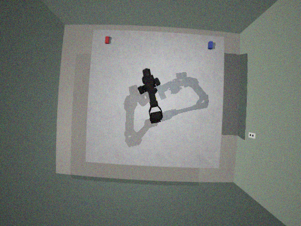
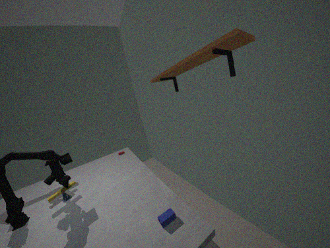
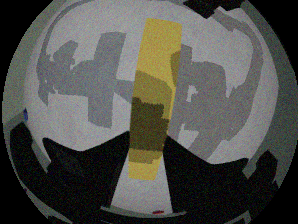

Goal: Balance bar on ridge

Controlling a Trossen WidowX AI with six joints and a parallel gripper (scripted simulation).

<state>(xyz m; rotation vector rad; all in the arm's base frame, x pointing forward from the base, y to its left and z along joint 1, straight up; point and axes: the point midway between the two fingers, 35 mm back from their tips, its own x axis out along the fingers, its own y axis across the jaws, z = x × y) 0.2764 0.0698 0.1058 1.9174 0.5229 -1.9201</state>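
My gripper tip is now 2 cm past the yellow bar and 1 cm to the left of it. Round my gripper tip: blue block: 57 cm to the right, 46 cm ahead, 5 cm below; red block: 46 cm ahead, 43 cm to the left, 6 cm below; ridge: 2 cm behind, 1 cm to the right, 1 cm below.
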